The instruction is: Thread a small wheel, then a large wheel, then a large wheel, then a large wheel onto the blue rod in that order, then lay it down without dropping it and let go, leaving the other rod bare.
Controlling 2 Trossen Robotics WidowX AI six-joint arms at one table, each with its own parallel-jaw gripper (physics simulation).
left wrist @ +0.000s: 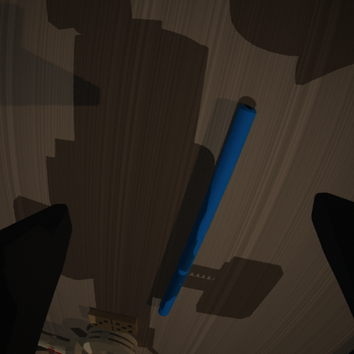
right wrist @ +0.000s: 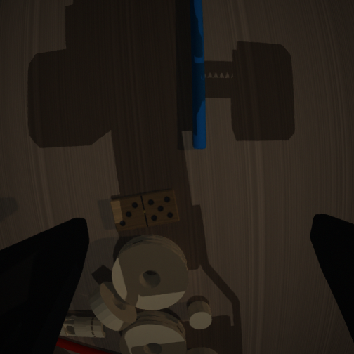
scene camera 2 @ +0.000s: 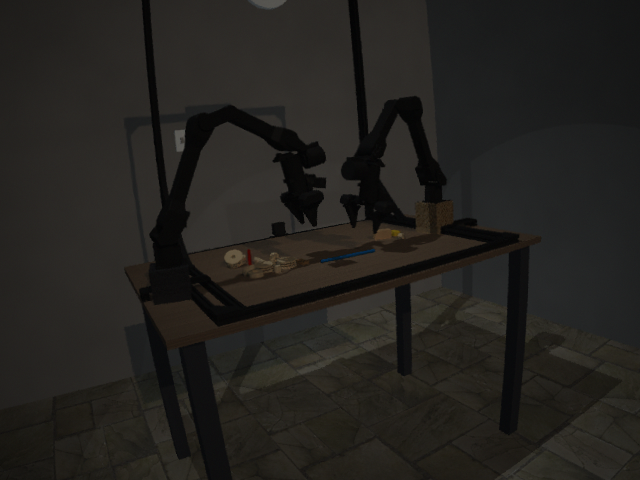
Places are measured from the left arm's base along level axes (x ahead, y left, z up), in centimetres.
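Pixels of known places: left gripper, between the fingertips: (scene camera 2: 364, 230); right gripper, between the fingertips: (scene camera 2: 308, 224); left arm's base, origin of its link: (scene camera 2: 433, 201); right arm's base, origin of its link: (scene camera 2: 168, 264).
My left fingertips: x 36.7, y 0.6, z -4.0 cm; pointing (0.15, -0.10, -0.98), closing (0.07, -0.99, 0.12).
Observation:
For each thing: its middle in the pictures, then the offset to it from my left fingertips.
- blue rod, middle of its body: (scene camera 2: 348, 255) dx +7.3, dy +0.2, dz -6.4 cm
- wheel, middle of its body: (scene camera 2: 234, 258) dx +35.0, dy -21.3, dz -4.4 cm
- red rod, middle of its body: (scene camera 2: 249, 259) dx +28.8, dy -22.9, dz -6.4 cm
- orange-tan block, middle of its body: (scene camera 2: 382, 234) dx -17.3, dy -9.2, dz -5.4 cm
- yellow block, middle of its body: (scene camera 2: 394, 232) dx -23.5, dy -9.0, dz -6.2 cm
The blue rod (scene camera 2: 347, 255) (left wrist: 214, 198) (right wrist: 200, 112) lies bare on the table. My left gripper (scene camera 2: 364, 229) (left wrist: 193, 212) is open and empty above the table; the rod shows between its fingers in the left wrist view. My right gripper (scene camera 2: 308, 223) (right wrist: 202, 230) is open and empty, high above the table. Pale large wheels (right wrist: 162, 260) (right wrist: 135, 336) lie in a cluster at the bottom of the right wrist view, with a smaller tilted disc (right wrist: 107, 312) against them. Another wheel (scene camera 2: 228, 260) stands on edge. The red rod (scene camera 2: 249, 256) (right wrist: 75, 346) is partly hidden in the right wrist view.
A domino-like block (left wrist: 113, 322) (right wrist: 161, 207) lies between the wheels and the blue rod's near end. A small pale cylinder (right wrist: 200, 317) stands beside the wheels. An orange-tan block (scene camera 2: 383, 234) and a yellow block (scene camera 2: 395, 233) lie beyond the left gripper. Dark rails (scene camera 2: 330, 292) edge the table.

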